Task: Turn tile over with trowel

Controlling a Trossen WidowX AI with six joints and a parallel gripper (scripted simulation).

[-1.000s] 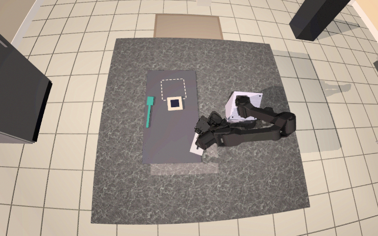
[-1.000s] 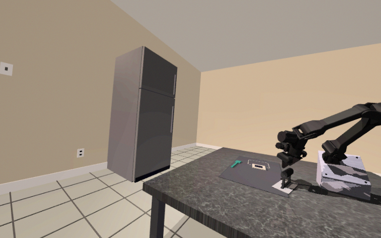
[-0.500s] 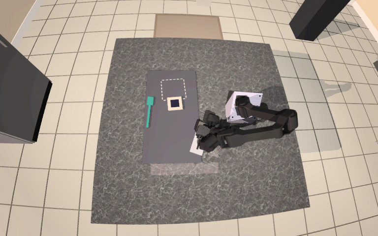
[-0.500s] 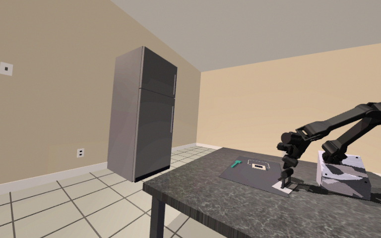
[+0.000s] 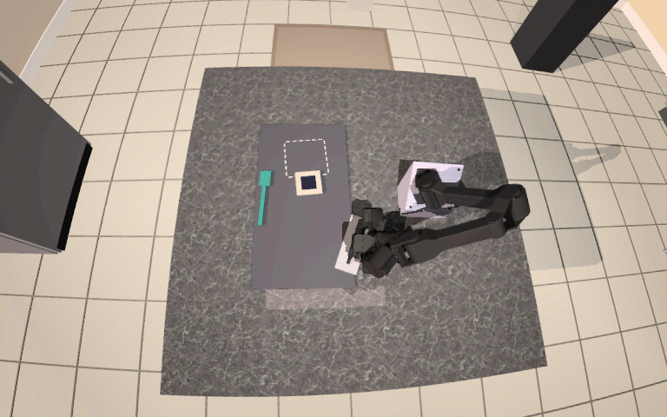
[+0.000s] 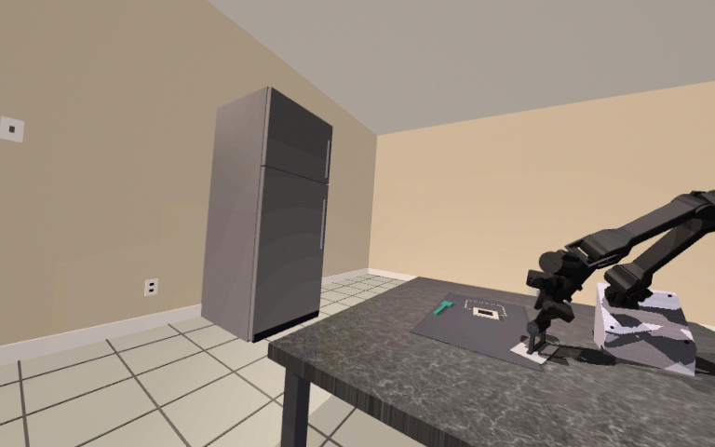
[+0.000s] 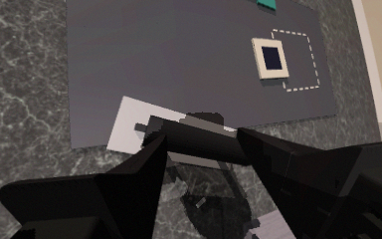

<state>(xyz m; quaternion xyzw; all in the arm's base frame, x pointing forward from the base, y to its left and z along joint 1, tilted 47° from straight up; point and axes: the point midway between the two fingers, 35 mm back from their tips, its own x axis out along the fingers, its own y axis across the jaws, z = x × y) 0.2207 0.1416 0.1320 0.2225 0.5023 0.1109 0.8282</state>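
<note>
My gripper tip is now 170 mm short of the grey mat, 190 mm to the left of it and 120 mm above it. Round my gripper tip: teal trowel 300 mm ahead, 210 mm to the right, 100 mm below; tile 140 mm ahead, 240 mm to the right, 100 mm below.
</note>
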